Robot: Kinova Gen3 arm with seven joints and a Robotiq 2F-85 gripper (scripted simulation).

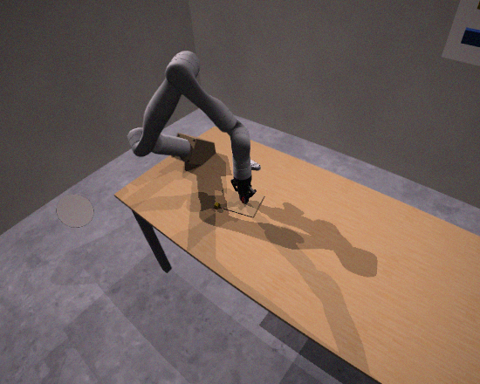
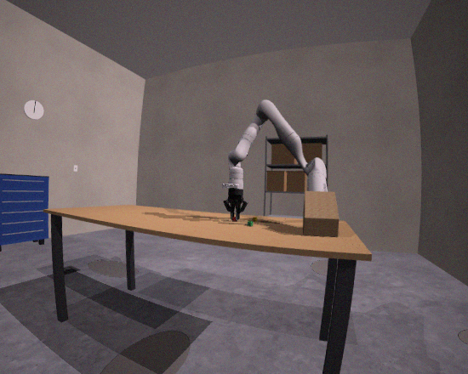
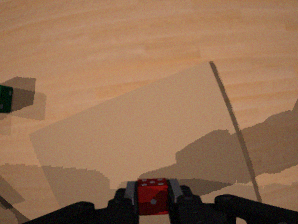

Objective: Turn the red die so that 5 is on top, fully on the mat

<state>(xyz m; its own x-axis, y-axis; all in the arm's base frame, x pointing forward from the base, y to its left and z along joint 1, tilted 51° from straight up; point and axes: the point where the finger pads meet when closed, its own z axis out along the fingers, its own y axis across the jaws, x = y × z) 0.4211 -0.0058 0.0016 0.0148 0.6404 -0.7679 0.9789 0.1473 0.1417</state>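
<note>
Now: hand 10 mm above the red die. The rest, counted from my hand: tan mat: 30 mm below; then yellow die: 100 mm to the right, 70 mm behind, 20 mm below; then green die: 110 mm behind, 70 mm to the left, 20 mm below.
</note>
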